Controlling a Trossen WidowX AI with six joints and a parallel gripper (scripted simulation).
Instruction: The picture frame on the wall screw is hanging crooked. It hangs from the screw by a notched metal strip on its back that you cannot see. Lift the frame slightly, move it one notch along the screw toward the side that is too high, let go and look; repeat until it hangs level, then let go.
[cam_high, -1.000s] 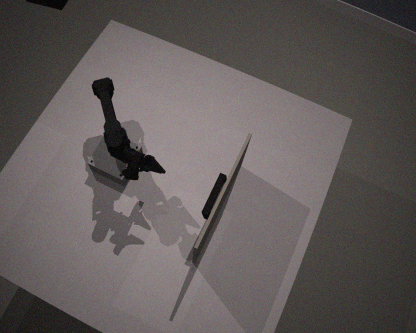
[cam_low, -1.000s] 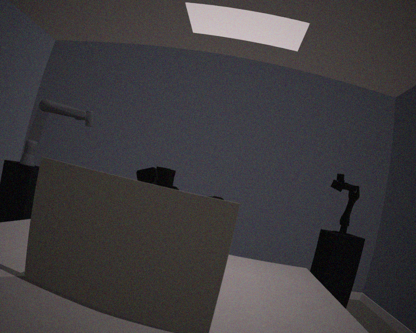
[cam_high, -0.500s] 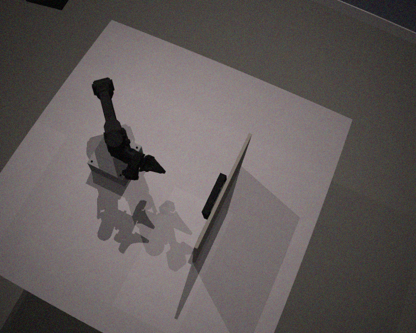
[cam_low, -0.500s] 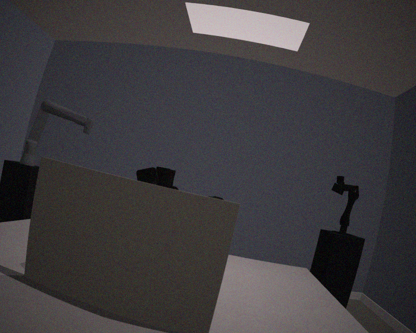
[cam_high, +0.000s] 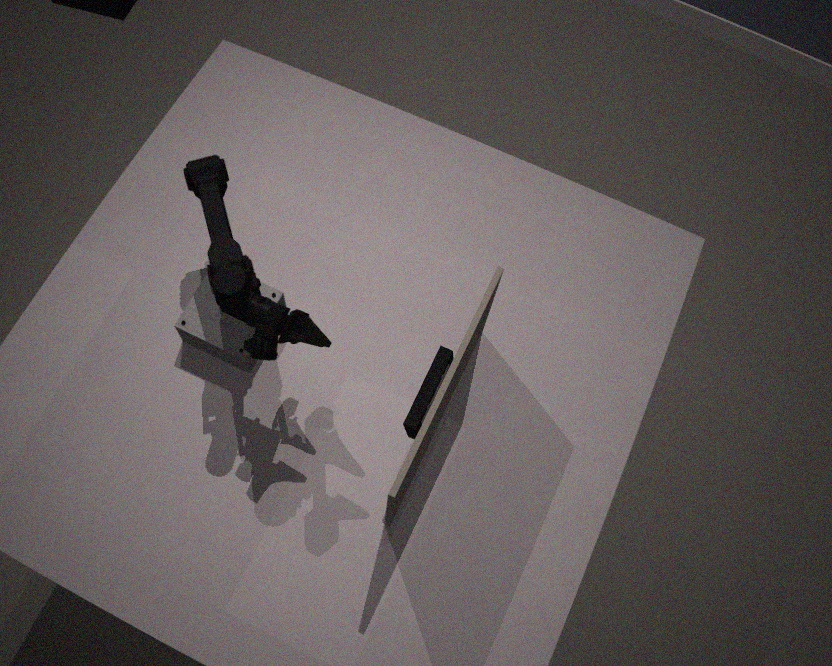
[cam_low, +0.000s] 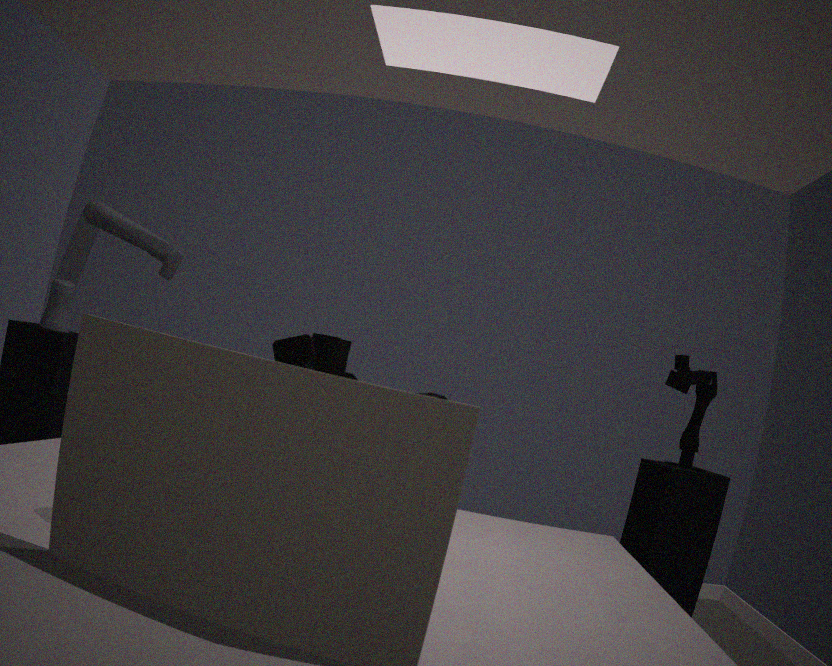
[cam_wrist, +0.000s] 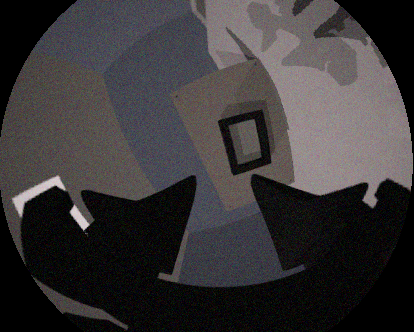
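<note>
Right now the picture frame is 21 cm ahead of my gripper tip and 9 cm below it. Round my gripper tip: beige wall panel: 22 cm ahead, 9 cm below.
</note>
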